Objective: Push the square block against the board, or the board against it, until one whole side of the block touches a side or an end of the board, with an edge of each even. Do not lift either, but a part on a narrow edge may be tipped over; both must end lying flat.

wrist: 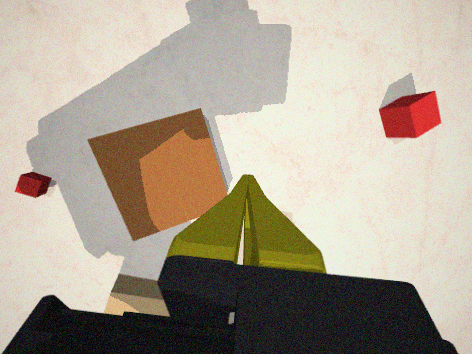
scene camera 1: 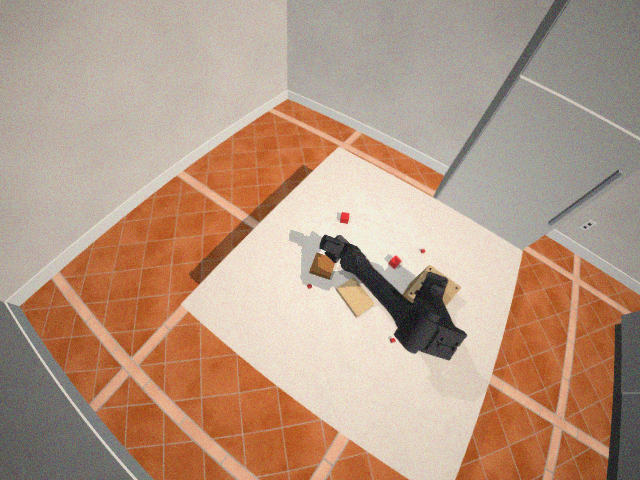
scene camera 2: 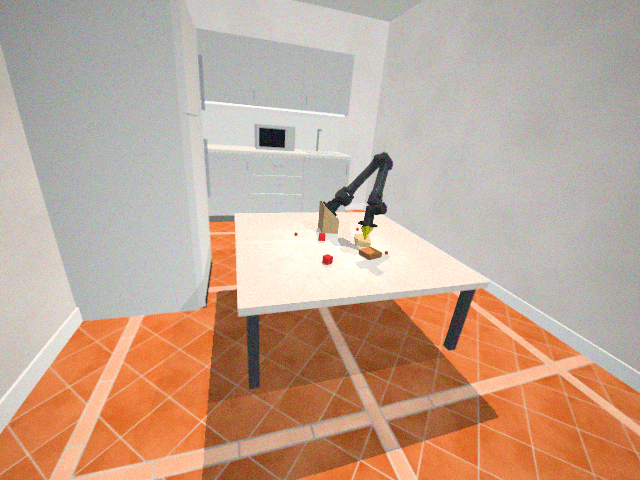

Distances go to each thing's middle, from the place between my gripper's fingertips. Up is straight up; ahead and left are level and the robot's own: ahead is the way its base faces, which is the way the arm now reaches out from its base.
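My gripper is 9 cm above the brown square block point(wrist: 163, 173), and 5 cm to the right of it as well. There is also the tan board point(scene camera 1: 352, 293), which sits 9 cm below my gripper, 20 cm behind it and 12 cm to the left of it.
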